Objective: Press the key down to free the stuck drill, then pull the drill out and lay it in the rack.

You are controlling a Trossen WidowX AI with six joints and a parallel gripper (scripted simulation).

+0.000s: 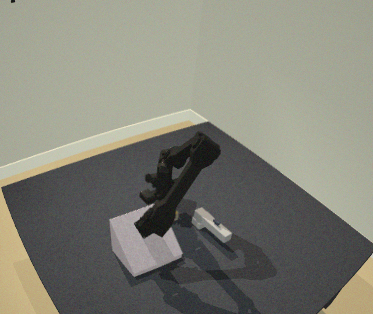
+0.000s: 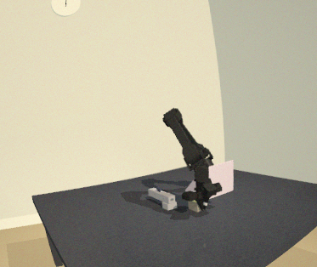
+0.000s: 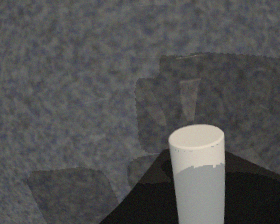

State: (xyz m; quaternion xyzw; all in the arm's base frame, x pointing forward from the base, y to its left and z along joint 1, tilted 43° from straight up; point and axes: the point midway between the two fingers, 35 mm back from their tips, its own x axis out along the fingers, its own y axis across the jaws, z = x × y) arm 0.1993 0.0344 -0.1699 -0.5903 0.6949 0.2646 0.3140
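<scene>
My gripper tip is now 1 cm past the drill, 4 cm to the left of it and 3 cm below it. The rest, counted from my gripper tip: white block 5 cm ahead, 23 cm to the right, 3 cm above; then rack 1 cm behind, 5 cm to the right, 1 cm above; then key 4 cm ahead, 25 cm to the right, 4 cm above.
</scene>
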